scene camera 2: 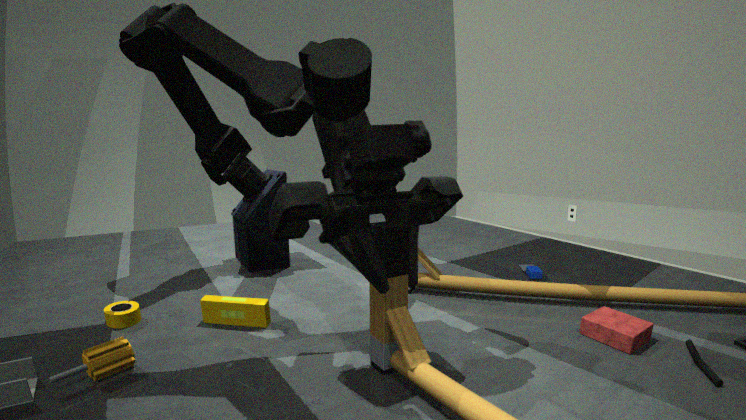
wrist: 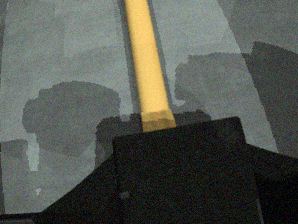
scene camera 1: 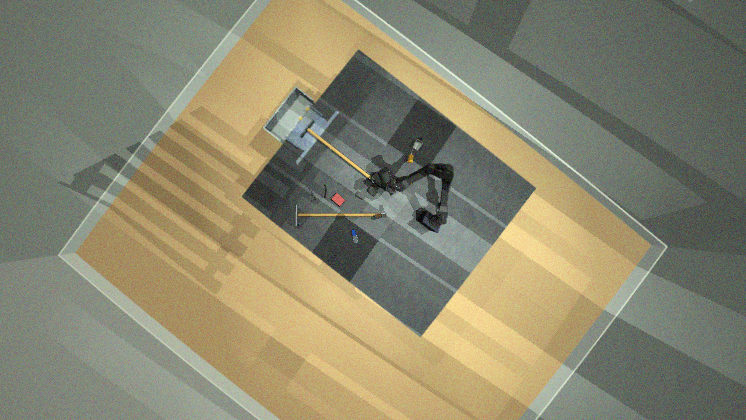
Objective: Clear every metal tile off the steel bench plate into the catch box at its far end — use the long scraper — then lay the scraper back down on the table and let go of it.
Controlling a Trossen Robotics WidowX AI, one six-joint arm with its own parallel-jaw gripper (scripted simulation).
A yellow level shows in scene camera 2 (253,312); in the wrist view it is out of frame. A tape roll shows in scene camera 2 (124,314); in the wrist view it is out of frame.
